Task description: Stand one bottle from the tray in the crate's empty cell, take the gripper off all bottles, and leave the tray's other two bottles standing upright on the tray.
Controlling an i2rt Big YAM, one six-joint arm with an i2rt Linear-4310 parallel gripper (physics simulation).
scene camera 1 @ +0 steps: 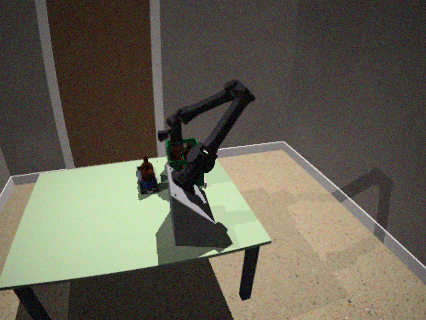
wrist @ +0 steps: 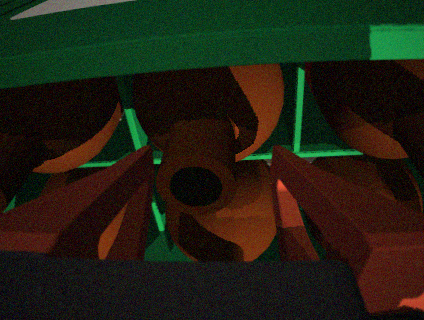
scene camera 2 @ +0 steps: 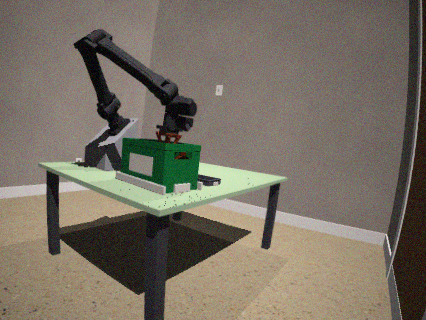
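Seen in the pictures: gripper, fingertip midpoint: (scene camera 1: 178, 154) (wrist: 212, 159); arm's base, link origin: (scene camera 1: 181, 183) (scene camera 2: 119, 127).
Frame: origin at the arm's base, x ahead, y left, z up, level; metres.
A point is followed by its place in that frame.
Observation:
The green crate (scene camera 1: 172, 162) {y 0.020, x 0.277, z -0.046 m} (scene camera 2: 186, 172) {y -0.031, x 0.551, z -0.144 m} (wrist: 200, 52) {y 0.034, x 0.421, z -0.040 m} stands on the table and holds several amber bottles. In the wrist view, one amber bottle (wrist: 227, 172) {y -0.009, x 0.424, z -0.052 m} stands with its dark mouth between my gripper's fingers. My gripper (scene camera 2: 169, 137) (wrist: 212, 159) {y -0.023, x 0.417, z -0.078 m} points down at the crate's top; its red fingers are parted, with a gap on each side of that bottle's neck. It is open and holds nothing. In scene camera 1, amber bottles (scene camera 1: 147, 171) {y 0.158, x 0.284, z -0.093 m} stand upright on the tray (scene camera 1: 140, 185) {y 0.194, x 0.284, z -0.173 m}; they overlap, so I cannot count them. The lower parts of the crate's bottles are partly hidden.
Neighbouring bottles (wrist: 80, 155) {y -0.032, x 0.350, z -0.097 m} (wrist: 370, 135) {y -0.023, x 0.485, z -0.091 m} stand close on both sides of my fingers, beyond green dividers (wrist: 299, 110) {y -0.027, x 0.459, z -0.121 m}. The crate's rim runs across the top of the wrist view. Light strips (scene camera 2: 140, 182) {y -0.160, x 0.440, z -0.196 m} lie along the crate's base. A dark, low object (scene camera 2: 209, 180) {y 0.136, x 0.532, z -0.189 m} shows beside the crate.

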